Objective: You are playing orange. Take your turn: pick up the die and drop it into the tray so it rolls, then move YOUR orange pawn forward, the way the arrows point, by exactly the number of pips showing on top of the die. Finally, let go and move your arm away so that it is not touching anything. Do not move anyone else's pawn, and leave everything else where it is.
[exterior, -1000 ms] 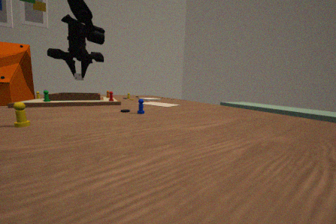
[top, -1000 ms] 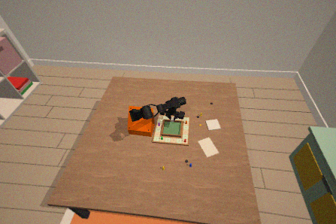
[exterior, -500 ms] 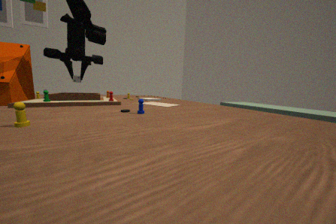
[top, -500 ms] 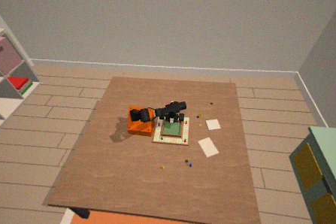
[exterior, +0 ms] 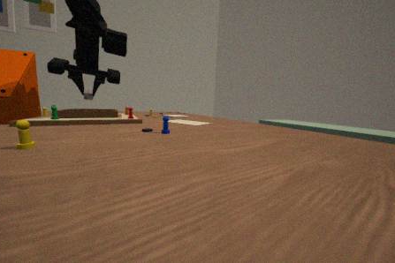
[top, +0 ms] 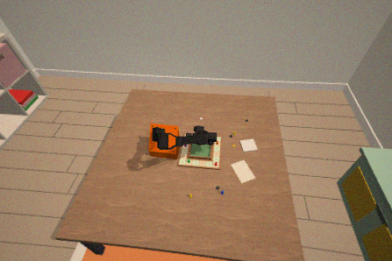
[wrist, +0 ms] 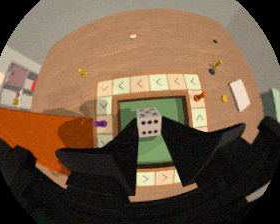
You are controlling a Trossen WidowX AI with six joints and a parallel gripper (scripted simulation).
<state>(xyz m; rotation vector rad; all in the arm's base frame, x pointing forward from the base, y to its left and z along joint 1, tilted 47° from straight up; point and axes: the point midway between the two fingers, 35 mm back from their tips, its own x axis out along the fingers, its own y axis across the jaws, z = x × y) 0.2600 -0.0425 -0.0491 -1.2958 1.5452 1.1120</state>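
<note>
My gripper tip is now right at the white die. From my gripper tip the other things lie so: orange pawn 13 cm ahead, 4 cm to the left, 5 cm below; then purple pawn 10 cm behind, 5 cm below; then green pawn 6 cm behind, 14 cm to the right, 5 cm below.
</note>
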